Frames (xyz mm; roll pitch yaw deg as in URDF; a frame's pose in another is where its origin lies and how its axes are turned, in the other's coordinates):
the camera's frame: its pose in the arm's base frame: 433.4 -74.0 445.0 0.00 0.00 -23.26
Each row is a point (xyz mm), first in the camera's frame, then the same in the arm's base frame.
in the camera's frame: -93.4 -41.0 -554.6
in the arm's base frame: 331.4 -74.8 -109.6
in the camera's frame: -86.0 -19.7 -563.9
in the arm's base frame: 346.6 -58.1 -118.9
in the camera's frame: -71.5 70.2 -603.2
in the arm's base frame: 395.4 18.7 -158.2
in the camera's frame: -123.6 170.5 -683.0
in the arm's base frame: 387.2 131.5 -238.0
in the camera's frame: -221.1 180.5 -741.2
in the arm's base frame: 301.6 179.1 -296.2
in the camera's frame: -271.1 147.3 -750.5
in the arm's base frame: 242.5 168.4 -305.5
